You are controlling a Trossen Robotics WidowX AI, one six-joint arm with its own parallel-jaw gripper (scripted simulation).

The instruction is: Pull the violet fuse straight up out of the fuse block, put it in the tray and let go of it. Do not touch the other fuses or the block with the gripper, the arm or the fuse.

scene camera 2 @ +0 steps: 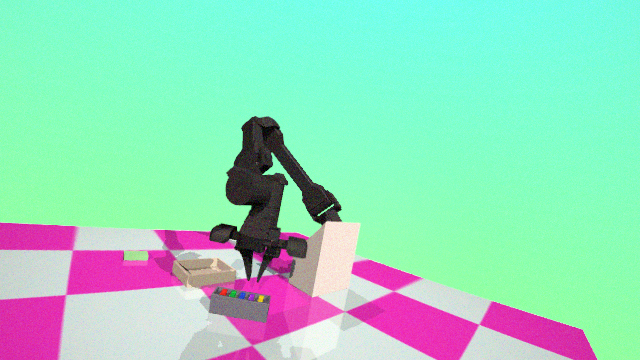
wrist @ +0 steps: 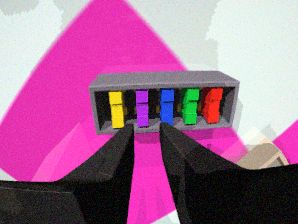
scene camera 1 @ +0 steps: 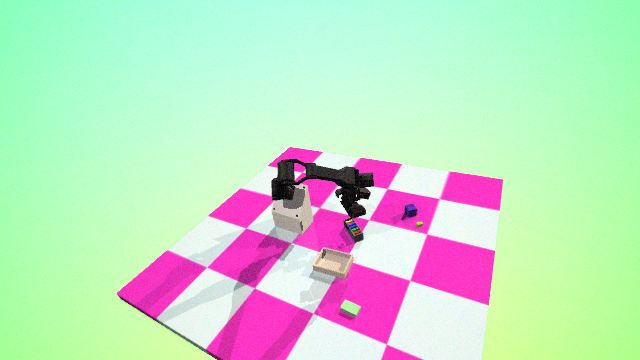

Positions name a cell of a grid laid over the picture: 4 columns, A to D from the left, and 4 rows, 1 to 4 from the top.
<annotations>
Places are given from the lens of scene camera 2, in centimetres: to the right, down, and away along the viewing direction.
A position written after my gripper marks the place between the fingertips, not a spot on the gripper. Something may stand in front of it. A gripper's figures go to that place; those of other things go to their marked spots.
my gripper (scene camera 2: B4): -13, 20, 48
beige tray (scene camera 2: B4): -32, 24, 62
</annotations>
